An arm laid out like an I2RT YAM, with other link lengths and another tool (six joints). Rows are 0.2 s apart.
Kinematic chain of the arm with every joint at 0, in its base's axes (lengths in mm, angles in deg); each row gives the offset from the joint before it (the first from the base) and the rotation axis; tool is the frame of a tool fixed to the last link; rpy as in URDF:
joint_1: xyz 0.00 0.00 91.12 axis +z
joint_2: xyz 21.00 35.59 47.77 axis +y
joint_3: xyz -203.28 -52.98 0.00 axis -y
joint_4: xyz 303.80 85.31 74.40 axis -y
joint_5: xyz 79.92 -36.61 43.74 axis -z
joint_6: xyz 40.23 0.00 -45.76 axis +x
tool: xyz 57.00 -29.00 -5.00 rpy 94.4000 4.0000 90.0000
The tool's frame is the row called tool.
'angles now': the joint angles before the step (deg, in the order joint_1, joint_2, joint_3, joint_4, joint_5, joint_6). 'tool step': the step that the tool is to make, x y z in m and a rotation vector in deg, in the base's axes. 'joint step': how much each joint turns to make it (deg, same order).
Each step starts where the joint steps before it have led.
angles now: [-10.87 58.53 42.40 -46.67 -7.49 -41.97]
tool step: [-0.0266 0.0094 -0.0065 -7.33 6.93 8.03]
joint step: [2.06 -4.33 -2.74 -7.93 5.25 -8.91]
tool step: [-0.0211 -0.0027 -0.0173 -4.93 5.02 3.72]
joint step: [-0.19 -3.50 -4.66 -3.06 4.09 -5.52]
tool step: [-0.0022 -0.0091 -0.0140 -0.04 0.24 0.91]
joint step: [-2.55 -0.38 -2.75 2.23 -0.91 -3.34]
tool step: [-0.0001 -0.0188 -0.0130 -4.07 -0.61 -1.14]
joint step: [-2.98 0.08 -2.99 4.71 3.11 -2.89]
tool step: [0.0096 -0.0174 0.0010 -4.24 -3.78 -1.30]
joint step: [-2.16 0.47 -1.08 6.51 2.57 -1.89]
